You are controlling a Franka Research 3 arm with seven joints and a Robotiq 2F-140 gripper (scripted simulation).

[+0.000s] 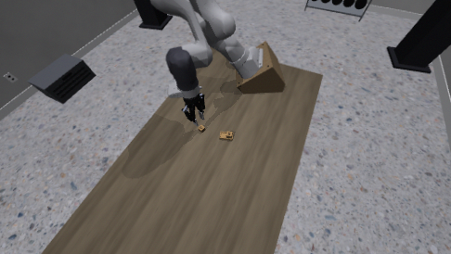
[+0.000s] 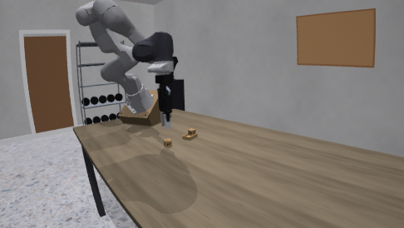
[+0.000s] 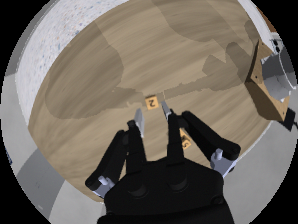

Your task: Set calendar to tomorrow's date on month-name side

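My gripper is now 110 mm above the cube. The rest, counted from my hand: tray 10 mm ahead, 150 mm to the left, 110 mm below.
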